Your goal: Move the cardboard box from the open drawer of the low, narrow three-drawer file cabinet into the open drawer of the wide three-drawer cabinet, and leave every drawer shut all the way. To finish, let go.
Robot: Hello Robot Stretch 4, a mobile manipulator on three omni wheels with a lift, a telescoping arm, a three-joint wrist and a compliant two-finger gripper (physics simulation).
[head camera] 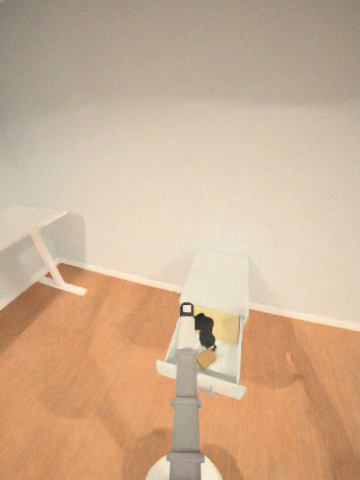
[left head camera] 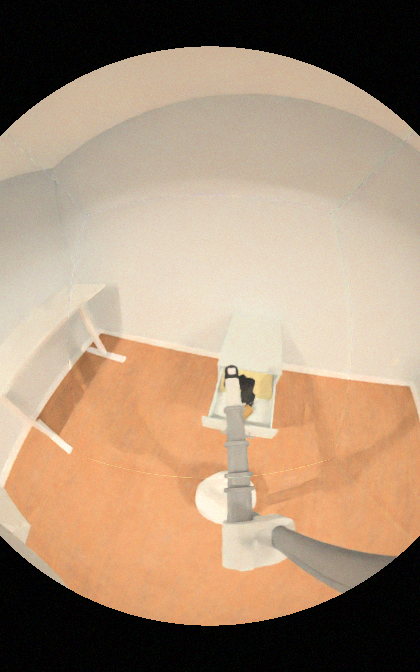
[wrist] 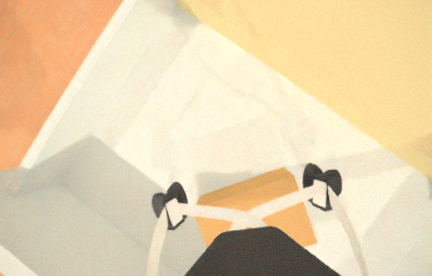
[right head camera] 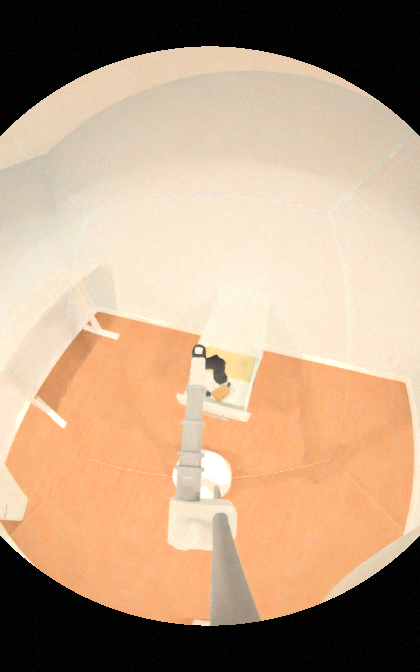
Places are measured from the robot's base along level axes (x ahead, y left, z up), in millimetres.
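Pixels of known places: gripper, fingertip midpoint: (head camera: 202,355) (wrist: 243,188).
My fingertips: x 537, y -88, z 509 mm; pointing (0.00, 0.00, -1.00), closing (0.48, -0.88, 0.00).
Behind a point stands the place of what it marks.
The cardboard box (head camera: 206,359) {z 544, x 504, y -103 mm} (left head camera: 248,411) (right head camera: 221,393) (wrist: 287,220) {z 544, x 532, y -127 mm} lies near the front of the open drawer (head camera: 225,385) {z 598, x 372, y -172 mm} (left head camera: 262,432) (right head camera: 235,414) (wrist: 75,87) {z 555, x 575, y 79 mm} of the low, narrow file cabinet (head camera: 220,275) {z 617, x 1040, y -240 mm} (left head camera: 254,340) (right head camera: 235,320). My gripper (right head camera: 218,389) (wrist: 243,188) {z 509, x 537, y -88 mm} is open over the box. In the wrist view its two dark fingertips stand on either side of the box, with a gap at the left one; their height above the drawer floor is hard to judge. The near end of the box is hidden behind the gripper body. I cannot make out the wide cabinet for certain.
A flat yellow thing (head camera: 227,327) {z 544, x 682, y -239 mm} (wrist: 350,60) {z 545, x 673, y -128 mm} lies at the back of the drawer. A white desk (head camera: 30,220) {z 923, x 1315, y 1307 mm} (left head camera: 55,320) stands at the left wall. Part of a pale piece of furniture (left head camera: 10,515) (right head camera: 10,500) shows at the lower left edge.
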